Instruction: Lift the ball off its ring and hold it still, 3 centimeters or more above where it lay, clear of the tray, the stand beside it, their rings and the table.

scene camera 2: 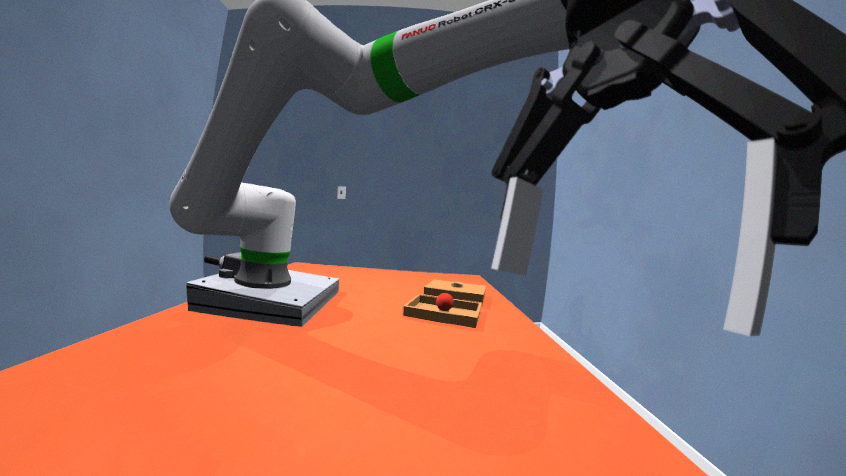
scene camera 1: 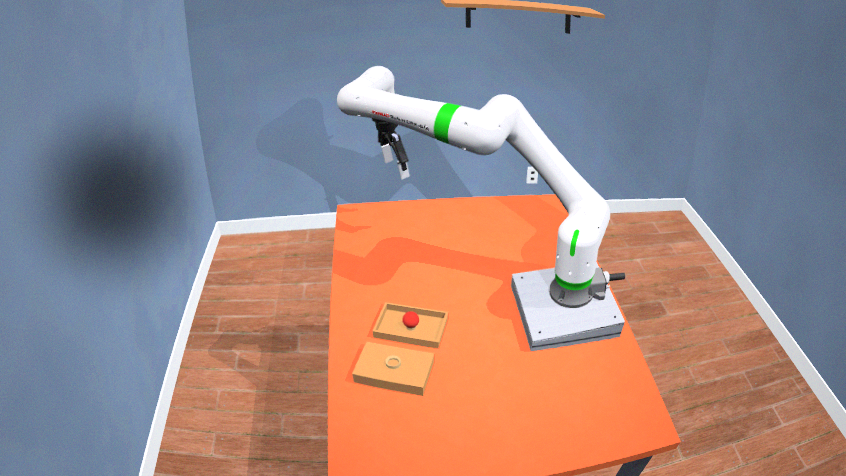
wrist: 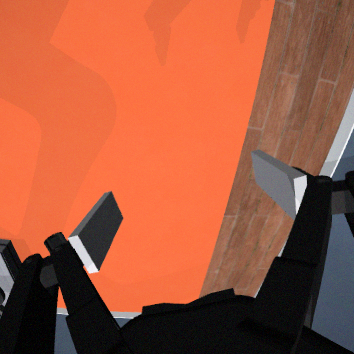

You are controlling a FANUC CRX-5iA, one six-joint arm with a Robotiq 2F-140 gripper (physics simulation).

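Places are measured from the arm's base along level axes (x back, y left, z down), in centimetres.
Where they show: gripper, between the fingertips: (scene camera 2: 589, 293) (scene camera 1: 396, 169) (wrist: 183, 186); arm's base, origin of its link: (scene camera 2: 263, 280) (scene camera 1: 571, 291).
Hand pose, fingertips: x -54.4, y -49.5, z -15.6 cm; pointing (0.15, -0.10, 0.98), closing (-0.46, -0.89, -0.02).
Each offset is from my fingertips to the top centre of the thing. "spot": to the spot under its first point. Level surfaces: height alone.
The red ball {dx +5.3, dy +56.7, dz +15.7 cm} (scene camera 1: 410, 319) (scene camera 2: 444, 301) rests inside the shallow wooden tray (scene camera 1: 407, 340) (scene camera 2: 440, 317), near its middle; its ring is mostly hidden beneath it. The wooden stand (scene camera 1: 389, 379) (scene camera 2: 434, 290) is beside the tray, with an empty ring {spot: dx +0.8, dy +76.6, dz +17.0 cm} (scene camera 1: 392, 367) on top; the ring is a small dark shape in scene camera 2. My gripper (scene camera 1: 395, 168) (scene camera 2: 630, 290) (wrist: 183, 186) is open and empty, high above the table's far part in scene camera 1, well away from the ball. The ball, tray and stand do not show in the wrist view.
The orange table {dz +21.6 cm} (scene camera 1: 502, 408) (scene camera 2: 236, 408) (wrist: 175, 125) carries the robot's grey base plate (scene camera 1: 544, 328) (scene camera 2: 245, 310) to the right of the tray in scene camera 1. A wall shelf (scene camera 1: 526, 7) hangs at the back. Blue walls surround the table.
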